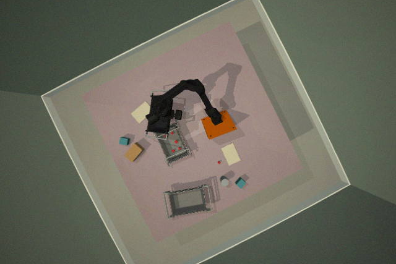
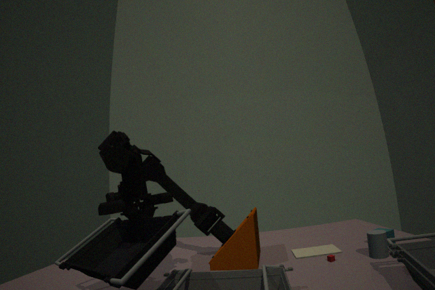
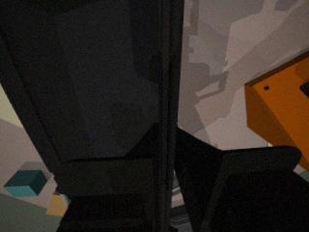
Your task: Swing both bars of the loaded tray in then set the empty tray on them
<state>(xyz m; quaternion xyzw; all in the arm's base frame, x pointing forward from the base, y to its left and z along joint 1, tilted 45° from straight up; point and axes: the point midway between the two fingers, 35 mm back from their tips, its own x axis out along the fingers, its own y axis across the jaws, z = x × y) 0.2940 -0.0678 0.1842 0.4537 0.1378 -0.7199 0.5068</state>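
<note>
My gripper tip is 7 cm short of the black tray and 4 cm to the left of it. The rest, counted from my gripper tip: small red cube: 18 cm behind, 48 cm to the left, 14 cm below; grey cylinder: 16 cm behind, 61 cm to the left, 11 cm below; tan block: 38 cm ahead, 14 cm to the left, 11 cm below.
</note>
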